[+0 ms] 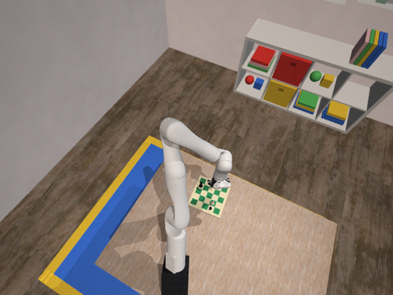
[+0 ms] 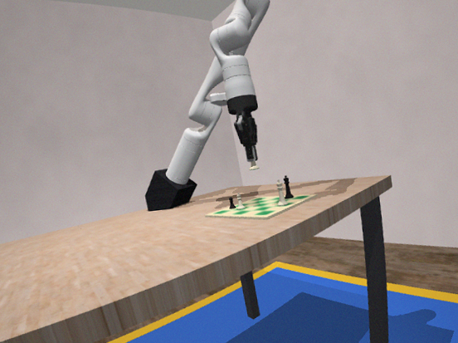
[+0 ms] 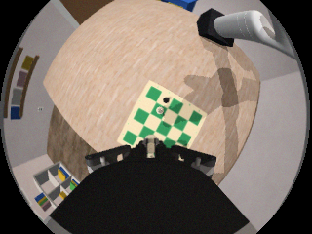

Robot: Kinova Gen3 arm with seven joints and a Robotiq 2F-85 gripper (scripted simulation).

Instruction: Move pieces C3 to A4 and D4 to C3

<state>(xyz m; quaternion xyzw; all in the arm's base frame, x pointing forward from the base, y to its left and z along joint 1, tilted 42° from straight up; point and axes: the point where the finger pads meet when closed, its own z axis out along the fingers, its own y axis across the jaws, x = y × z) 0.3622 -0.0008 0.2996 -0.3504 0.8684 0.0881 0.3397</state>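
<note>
Now: the green-and-cream chessboard 140 mm below my hand, 30 mm behind it and 20 mm to the left of it. The rest, counted from my hand: tall black piece 110 mm below, 100 mm to the left, 30 mm behind; then white pawn 120 mm below, 60 mm behind, 30 mm to the right; then tall white piece 110 mm below, 40 mm to the left, 40 mm ahead.
</note>
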